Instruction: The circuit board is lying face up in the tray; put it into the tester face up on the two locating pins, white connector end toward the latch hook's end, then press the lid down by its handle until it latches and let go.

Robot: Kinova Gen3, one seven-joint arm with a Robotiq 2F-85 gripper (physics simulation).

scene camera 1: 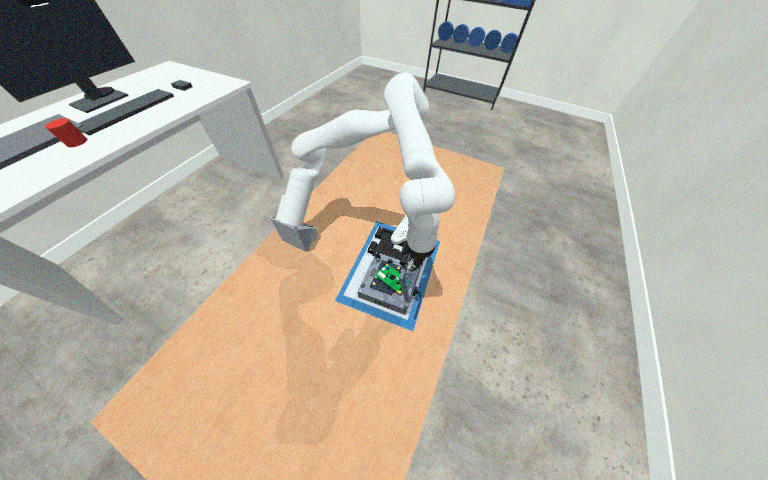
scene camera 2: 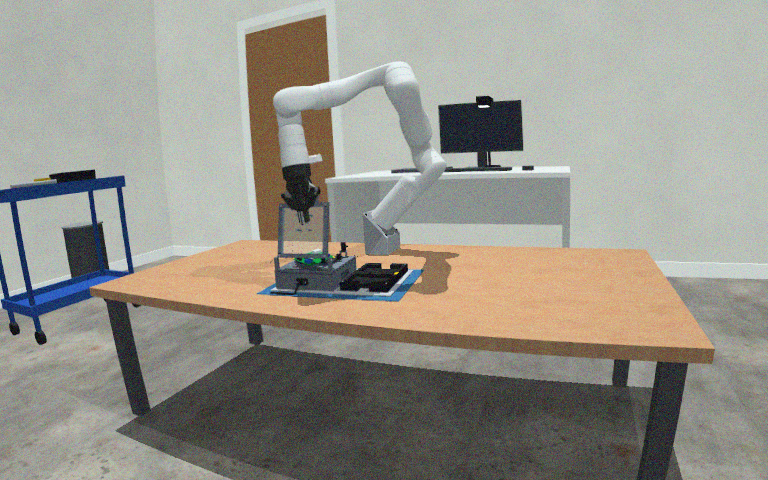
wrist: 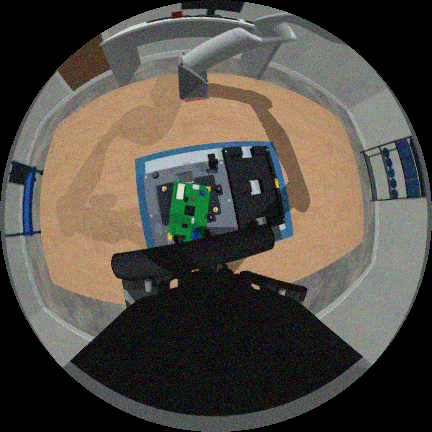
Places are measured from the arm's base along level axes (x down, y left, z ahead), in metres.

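Where they show: gripper, between the fingertips: (scene camera 1: 418,265) (scene camera 2: 305,224) (wrist: 214,266); arm's base, origin of its link: (scene camera 1: 290,222) (scene camera 2: 381,220) (wrist: 192,63).
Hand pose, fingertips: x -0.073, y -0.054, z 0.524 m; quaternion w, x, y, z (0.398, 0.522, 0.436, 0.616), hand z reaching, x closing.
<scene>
Each offset is from my fingertips to the top centre of the thing. "spot": to the spot under its first point. Level surfaces: height alone.
The green circuit board {dy -0.017, dx +0.092, dz -0.071 m} (scene camera 1: 389,276) (scene camera 2: 311,258) (wrist: 188,209) lies face up on the grey tester (scene camera 1: 380,296) (scene camera 2: 316,274) (wrist: 155,189). It is turned slightly askew, and its white connector end points toward the latch hook {dy +0.044, dx +0.077, dz -0.161 m} (wrist: 212,160) (scene camera 2: 343,250). The lid (scene camera 2: 279,227) stands raised beside it, with its black handle bar {dy -0.016, dx -0.094, dz -0.028 m} (wrist: 193,252) across the wrist view. My gripper (scene camera 1: 409,269) (scene camera 2: 302,217) (wrist: 214,266) is shut and empty, its tips right at the handle; I cannot tell whether they touch. The black tray {spot: dy +0.163, dx +0.167, dz -0.162 m} (scene camera 1: 385,241) (scene camera 2: 374,276) (wrist: 254,181) is empty.
Tester and tray sit on a blue mat {dx +0.182 m} (scene camera 1: 379,316) (scene camera 2: 397,293) (wrist: 141,201) on the wooden table {dx +0.184 m} (scene camera 1: 218,387) (scene camera 2: 529,310). The arm's base (scene camera 1: 294,233) (scene camera 2: 380,238) stands behind them. A desk with a monitor (scene camera 2: 479,126), a shelf rack (scene camera 1: 507,67) and a blue cart (scene camera 2: 94,181) stand off the table.
</scene>
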